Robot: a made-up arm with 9 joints.
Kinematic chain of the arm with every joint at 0, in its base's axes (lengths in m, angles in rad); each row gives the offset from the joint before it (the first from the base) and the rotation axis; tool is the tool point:
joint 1: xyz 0 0 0.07 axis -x
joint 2: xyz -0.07 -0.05 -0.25 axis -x
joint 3: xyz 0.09 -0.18 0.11 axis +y
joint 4: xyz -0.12 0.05 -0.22 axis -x
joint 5: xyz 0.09 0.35 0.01 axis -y
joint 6: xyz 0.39 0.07 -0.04 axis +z
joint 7: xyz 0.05 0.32 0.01 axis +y
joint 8: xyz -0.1 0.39 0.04 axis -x
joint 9: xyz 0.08 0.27 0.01 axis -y
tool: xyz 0.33 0.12 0
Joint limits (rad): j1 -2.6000..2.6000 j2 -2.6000..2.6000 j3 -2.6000..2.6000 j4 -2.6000..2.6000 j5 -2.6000..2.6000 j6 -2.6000..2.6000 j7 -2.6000..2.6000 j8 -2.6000..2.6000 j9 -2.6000..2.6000
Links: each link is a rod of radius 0.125 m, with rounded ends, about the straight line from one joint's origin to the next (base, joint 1, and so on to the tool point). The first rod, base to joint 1, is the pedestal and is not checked.
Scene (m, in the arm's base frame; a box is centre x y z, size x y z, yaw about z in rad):
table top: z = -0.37
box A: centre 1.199 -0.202 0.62 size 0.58 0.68 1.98 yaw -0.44
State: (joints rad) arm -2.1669 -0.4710 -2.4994 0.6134 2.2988 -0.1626 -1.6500 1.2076 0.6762
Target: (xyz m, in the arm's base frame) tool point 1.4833 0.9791 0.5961
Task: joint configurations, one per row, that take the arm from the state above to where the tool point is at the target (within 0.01 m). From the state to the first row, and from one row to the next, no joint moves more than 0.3 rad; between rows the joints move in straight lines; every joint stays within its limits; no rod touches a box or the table.
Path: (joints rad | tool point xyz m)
1: -2.2320 -0.4413 -2.2014 0.5486 2.3590 -0.1786 -1.4218 1.1656 0.6807 | 0.8956 -0.8731 0.9835
2: -2.2971 -0.4115 -1.9033 0.4838 2.4193 -0.1946 -1.1935 1.1235 0.6852 | 0.6546 -0.8074 1.2434
3: -2.3621 -0.3818 -1.6053 0.4190 2.4795 -0.2105 -0.9653 1.0815 0.6897 | 0.3296 -0.7979 1.3909
4: -2.4272 -0.3520 -1.3073 0.3541 2.5398 -0.2265 -0.7370 1.0394 0.6943 | -0.0261 -0.8396 1.4071
5: -2.4923 -0.3223 -1.0092 0.2893 2.6000 -0.2425 -0.5088 0.9974 0.6988 | -0.3602 -0.9186 1.2923
6: -2.2667 -0.2814 -1.1448 0.4615 2.6000 -0.2565 -0.7805 0.9749 0.7610 | 0.0324 -0.4340 1.6698
7: -2.0410 -0.2406 -1.2804 0.6336 2.6000 -0.2704 -1.0521 0.9525 0.8232 | 0.4668 0.1220 1.7375
8: -1.8154 -0.1998 -1.4160 0.8058 2.6000 -0.2844 -1.3238 0.9300 0.8855 | 0.8958 0.5818 1.5207
9: -1.5898 -0.1589 -1.5516 0.9779 2.6000 -0.2984 -1.5954 0.9076 0.9477 | 1.2773 0.8289 1.1272
10: -1.3642 -0.1181 -1.6872 1.1501 2.6000 -0.3123 -1.8671 0.8851 1.0099 | 1.5823 0.8272 0.6990
11: -1.4458 0.0242 -1.7679 1.1459 2.6000 -0.3799 -1.7777 1.0319 0.8377 | 1.5441 0.9132 0.6528
12: -1.5275 0.1664 -1.8486 1.1417 2.6000 -0.4475 -1.6883 1.1787 0.6654 | 1.4833 0.9791 0.5961

